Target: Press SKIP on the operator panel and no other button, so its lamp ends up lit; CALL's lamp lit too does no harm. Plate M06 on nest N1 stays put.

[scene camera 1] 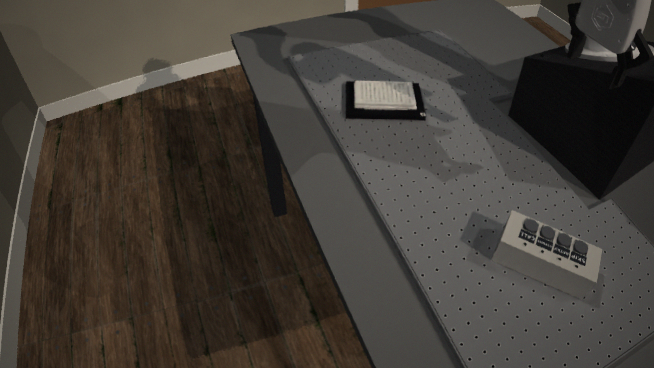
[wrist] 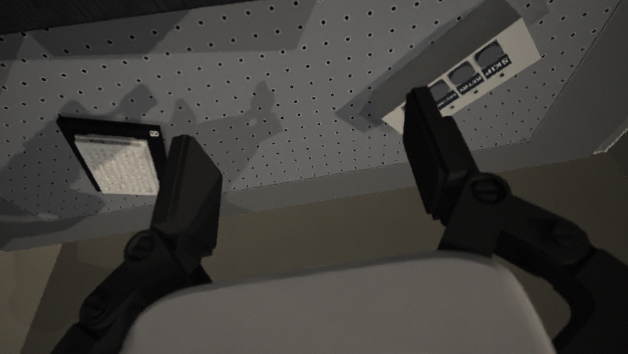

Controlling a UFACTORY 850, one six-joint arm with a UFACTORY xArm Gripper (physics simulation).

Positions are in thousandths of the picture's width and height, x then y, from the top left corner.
Labels:
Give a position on a black nest N1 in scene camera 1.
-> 562, 308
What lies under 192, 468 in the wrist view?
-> A white plate M06.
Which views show the white plate M06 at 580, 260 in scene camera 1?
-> Scene camera 1 and the wrist view: all of them.

